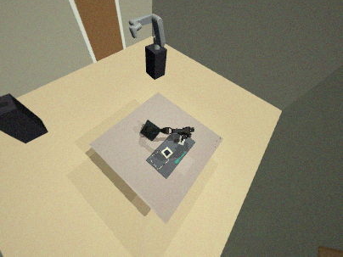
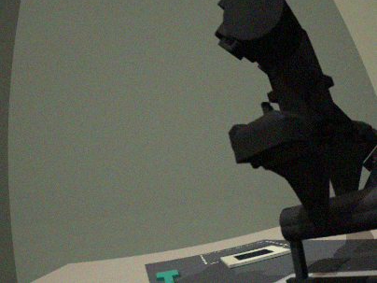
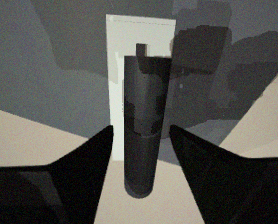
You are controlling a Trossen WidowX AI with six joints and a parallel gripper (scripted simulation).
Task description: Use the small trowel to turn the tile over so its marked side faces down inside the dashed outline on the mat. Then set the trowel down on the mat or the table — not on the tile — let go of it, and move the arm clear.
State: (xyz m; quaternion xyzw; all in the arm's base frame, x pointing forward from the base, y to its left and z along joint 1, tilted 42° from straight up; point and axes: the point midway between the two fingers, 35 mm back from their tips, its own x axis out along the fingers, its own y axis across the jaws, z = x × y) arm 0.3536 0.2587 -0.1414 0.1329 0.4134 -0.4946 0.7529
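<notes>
Now: gripper tip 240 mm to the left of the dark mat, 80 mm above it and 40 mm short of it. Round my gripper tip: tile: 310 mm to the right, 60 mm below, 10 mm ahead.
</notes>
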